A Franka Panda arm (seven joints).
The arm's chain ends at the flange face. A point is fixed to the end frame.
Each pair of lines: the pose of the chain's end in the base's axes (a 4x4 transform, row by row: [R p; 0 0 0 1], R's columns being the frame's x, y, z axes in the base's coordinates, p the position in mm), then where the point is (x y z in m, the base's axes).
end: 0.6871 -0.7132 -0.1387 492.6; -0.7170 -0.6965 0.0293 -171.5; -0.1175 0.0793 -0.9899 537.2; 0 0 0 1
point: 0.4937 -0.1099 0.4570
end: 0.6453 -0.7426 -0.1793 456.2; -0.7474 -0.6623 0.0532 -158.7; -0.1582 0.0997 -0.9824 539.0; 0 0 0 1
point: 0.4569 -0.0959 0.4598
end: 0.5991 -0.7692 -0.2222 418.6; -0.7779 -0.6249 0.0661 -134.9; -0.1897 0.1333 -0.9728 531.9; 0 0 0 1
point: 0.4187 -0.0719 0.4529
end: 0.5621 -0.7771 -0.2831 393.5; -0.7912 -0.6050 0.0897 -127.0; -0.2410 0.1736 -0.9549 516.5; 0 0 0 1
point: 0.3903 -0.0626 0.4387
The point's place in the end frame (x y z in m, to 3 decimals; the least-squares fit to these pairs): -0.034 -0.050 0.081
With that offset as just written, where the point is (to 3 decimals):
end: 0.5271 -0.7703 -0.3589 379.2; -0.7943 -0.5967 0.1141 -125.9; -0.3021 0.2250 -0.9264 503.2; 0 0 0 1
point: 0.371 -0.060 0.427
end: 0.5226 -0.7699 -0.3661 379.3; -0.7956 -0.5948 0.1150 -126.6; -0.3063 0.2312 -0.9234 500.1; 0 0 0 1
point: 0.370 -0.060 0.424
